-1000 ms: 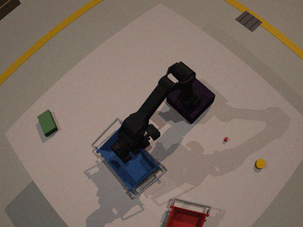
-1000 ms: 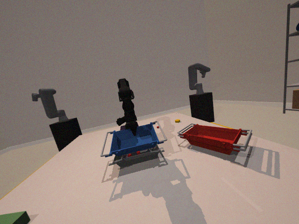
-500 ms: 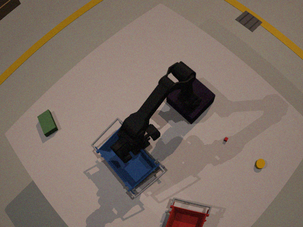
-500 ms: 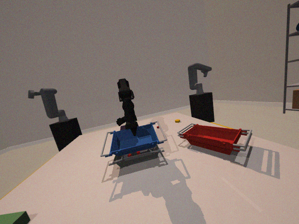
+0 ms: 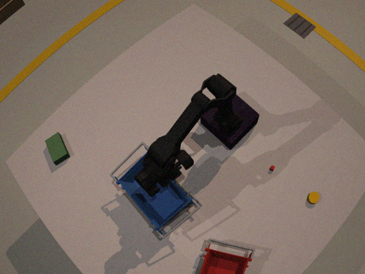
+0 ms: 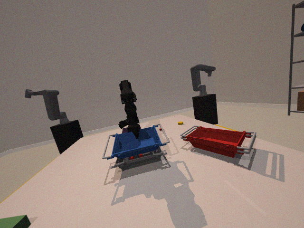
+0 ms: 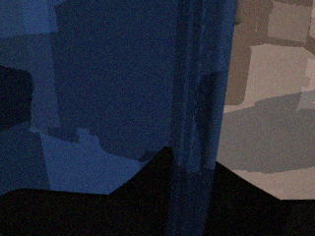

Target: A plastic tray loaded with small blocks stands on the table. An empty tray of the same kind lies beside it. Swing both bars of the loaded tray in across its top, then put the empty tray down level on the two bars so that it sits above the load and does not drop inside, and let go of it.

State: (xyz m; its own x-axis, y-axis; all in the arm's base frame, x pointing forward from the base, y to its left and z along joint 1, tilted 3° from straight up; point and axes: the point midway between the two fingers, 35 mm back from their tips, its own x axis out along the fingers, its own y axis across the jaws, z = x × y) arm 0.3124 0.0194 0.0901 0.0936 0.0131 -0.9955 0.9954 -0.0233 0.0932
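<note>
My gripper tip is now 7 cm short of the blue tray and 1 cm below it. Round my gripper tip: yellow disc (38 cm behind, 44 cm to the left, 10 cm below); green block (28 cm ahead, 46 cm to the right, 9 cm below).
</note>
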